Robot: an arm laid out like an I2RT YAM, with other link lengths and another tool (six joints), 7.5 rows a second.
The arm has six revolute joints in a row. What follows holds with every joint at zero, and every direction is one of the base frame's. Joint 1 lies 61.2 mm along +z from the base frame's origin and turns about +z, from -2.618 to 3.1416 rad. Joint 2 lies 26.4 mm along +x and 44.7 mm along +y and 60.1 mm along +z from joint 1 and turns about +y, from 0 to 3.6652 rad. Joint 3 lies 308.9 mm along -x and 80.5 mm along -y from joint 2 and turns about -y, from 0 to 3.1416 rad. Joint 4 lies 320.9 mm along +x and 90.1 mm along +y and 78.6 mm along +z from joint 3 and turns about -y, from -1.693 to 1.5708 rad. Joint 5 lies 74.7 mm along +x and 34.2 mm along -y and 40.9 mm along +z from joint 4 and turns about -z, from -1.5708 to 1.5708 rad. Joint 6 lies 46.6 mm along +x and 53.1 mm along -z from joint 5 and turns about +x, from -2.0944 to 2.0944 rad. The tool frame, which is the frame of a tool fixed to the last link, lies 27 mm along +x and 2 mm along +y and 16 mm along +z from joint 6; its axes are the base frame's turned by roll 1.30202, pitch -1.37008 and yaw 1.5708 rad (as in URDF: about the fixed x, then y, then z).
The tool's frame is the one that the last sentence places.
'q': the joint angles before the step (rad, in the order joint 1, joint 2, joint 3, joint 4, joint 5, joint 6). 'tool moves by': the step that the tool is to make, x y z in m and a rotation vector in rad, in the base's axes. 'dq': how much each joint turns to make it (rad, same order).
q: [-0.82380 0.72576 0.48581 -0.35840 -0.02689 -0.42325]
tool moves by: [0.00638 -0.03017 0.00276 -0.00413 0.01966 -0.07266]
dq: [-0.04996 0.12244 0.05415 0.05838 0.02861 -0.00151]
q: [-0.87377 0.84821 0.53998 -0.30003 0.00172 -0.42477]
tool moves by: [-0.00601 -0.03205 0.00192 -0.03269 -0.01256 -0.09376]
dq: [-0.08164 0.07629 0.02441 0.08544 0.01564 -0.00153]
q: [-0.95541 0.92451 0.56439 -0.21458 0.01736 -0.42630]
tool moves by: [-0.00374 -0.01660 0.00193 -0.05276 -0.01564 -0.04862]
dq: [-0.03740 0.03204 -0.00001 0.08470 0.01829 -0.00841]
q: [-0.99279 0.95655 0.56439 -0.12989 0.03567 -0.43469]
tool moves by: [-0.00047 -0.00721 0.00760 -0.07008 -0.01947 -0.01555]
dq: [-0.01145 0.00421 -0.00265 0.07705 0.01372 -0.01717]
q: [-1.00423 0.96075 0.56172 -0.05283 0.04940 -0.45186]
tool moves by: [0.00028 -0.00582 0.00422 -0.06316 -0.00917 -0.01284]
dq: [-0.00612 0.00878 -0.00723 0.07551 0.01678 -0.02098]
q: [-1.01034 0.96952 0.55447 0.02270 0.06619 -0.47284]
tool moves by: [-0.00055 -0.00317 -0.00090 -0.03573 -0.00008 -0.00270]
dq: [-0.00686 0.00684 -0.01258 0.05108 0.00305 -0.01908]
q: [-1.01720 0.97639 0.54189 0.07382 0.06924 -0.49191]
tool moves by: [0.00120 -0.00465 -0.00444 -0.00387 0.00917 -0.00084]
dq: [-0.00495 0.02442 -0.00151 0.02516 -0.00036 -0.01068]
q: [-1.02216 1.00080 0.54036 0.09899 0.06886 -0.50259]
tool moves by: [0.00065 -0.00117 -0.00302 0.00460 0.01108 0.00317]
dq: [-0.00076 0.00990 -0.00038 0.00113 -0.00114 -0.00801]
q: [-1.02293 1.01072 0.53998 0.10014 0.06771 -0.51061]
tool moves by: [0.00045 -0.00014 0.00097 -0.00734 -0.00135 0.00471]
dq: [0.00001 0.00000 -0.00002 0.00726 -0.00343 -0.00419]
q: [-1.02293 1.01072 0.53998 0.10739 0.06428 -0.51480]
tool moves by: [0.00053 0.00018 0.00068 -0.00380 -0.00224 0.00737]
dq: [0.00001 -0.00039 -0.00002 0.00420 -0.00686 -0.00267]
